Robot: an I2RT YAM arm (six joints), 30 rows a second.
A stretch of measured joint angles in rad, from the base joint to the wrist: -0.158, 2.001, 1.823, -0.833, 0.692, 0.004; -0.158, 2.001, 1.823, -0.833, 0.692, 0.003; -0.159, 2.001, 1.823, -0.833, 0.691, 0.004; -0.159, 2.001, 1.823, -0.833, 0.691, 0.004; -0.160, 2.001, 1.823, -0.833, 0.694, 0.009; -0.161, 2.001, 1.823, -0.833, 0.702, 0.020; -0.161, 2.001, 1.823, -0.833, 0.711, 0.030; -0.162, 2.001, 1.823, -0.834, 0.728, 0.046; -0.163, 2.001, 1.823, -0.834, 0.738, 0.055; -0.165, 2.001, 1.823, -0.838, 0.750, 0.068; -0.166, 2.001, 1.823, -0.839, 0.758, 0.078
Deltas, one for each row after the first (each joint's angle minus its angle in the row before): 0.000, 0.000, 0.000, 0.000, 0.000, -0.001; -0.001, 0.000, 0.000, 0.000, -0.001, 0.001; 0.000, 0.000, 0.000, 0.000, 0.000, 0.000; -0.001, 0.000, 0.000, 0.000, 0.003, 0.005; -0.001, 0.000, 0.000, 0.000, 0.008, 0.011; 0.000, 0.000, 0.000, 0.000, 0.009, 0.010; -0.001, 0.000, 0.000, -0.001, 0.017, 0.016; -0.001, 0.000, 0.000, 0.000, 0.010, 0.009; -0.002, 0.000, 0.000, -0.004, 0.012, 0.013; -0.001, 0.000, 0.000, -0.001, 0.008, 0.010
